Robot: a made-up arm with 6 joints. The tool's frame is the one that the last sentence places.
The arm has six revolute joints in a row. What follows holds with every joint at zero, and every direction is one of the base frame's.
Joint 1 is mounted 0.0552 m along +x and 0.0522 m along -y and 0.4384 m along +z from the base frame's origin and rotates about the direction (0.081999, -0.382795, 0.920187).
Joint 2 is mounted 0.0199 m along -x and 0.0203 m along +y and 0.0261 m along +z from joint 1 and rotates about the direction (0.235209, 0.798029, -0.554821).
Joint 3 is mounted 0.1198 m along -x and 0.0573 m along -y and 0.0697 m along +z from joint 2 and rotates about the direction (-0.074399, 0.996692, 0.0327).
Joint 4 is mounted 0.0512 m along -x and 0.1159 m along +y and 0.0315 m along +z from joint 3 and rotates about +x.
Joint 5 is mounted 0.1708 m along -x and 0.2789 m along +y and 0.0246 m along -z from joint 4 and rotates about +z.
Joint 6 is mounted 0.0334 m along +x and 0.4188 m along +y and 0.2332 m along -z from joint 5 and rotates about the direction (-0.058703, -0.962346, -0.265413).
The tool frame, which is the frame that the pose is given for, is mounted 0.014 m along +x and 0.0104 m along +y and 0.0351 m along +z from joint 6; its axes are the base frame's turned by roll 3.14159, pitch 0 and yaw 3.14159 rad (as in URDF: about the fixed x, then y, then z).
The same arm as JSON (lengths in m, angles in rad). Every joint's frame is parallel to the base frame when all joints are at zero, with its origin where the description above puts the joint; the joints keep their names.
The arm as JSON. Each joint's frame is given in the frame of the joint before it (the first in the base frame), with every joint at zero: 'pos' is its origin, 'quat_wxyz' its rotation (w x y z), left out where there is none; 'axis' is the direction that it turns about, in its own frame. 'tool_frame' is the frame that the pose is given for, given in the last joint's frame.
{"length_unit": "m", "angle_unit": "rad", "joints": [
  {"joint": "joint 1", "pos": [0.0552, -0.0522, 0.4384], "axis": [0.081999, -0.382795, 0.920187]},
  {"joint": "joint 2", "pos": [-0.0199, 0.0203, 0.0261], "axis": [0.235209, 0.798029, -0.554821]},
  {"joint": "joint 3", "pos": [-0.1198, -0.0573, 0.0697], "axis": [-0.074399, 0.996692, 0.0327]},
  {"joint": "joint 4", "pos": [-0.0512, 0.1159, 0.0315], "axis": [1.0, 0.0, 0.0]},
  {"joint": "joint 5", "pos": [-0.1708, 0.2789, -0.0246], "axis": [0.0, 0.0, 1.0]},
  {"joint": "joint 6", "pos": [0.0334, 0.4188, -0.2332], "axis": [-0.058703, -0.962346, -0.265413]}
], "tool_frame": {"pos": [0.014, 0.0104, 0.0351], "quat_wxyz": [0.0, 0.000001, 1.0, 0.000001]}}

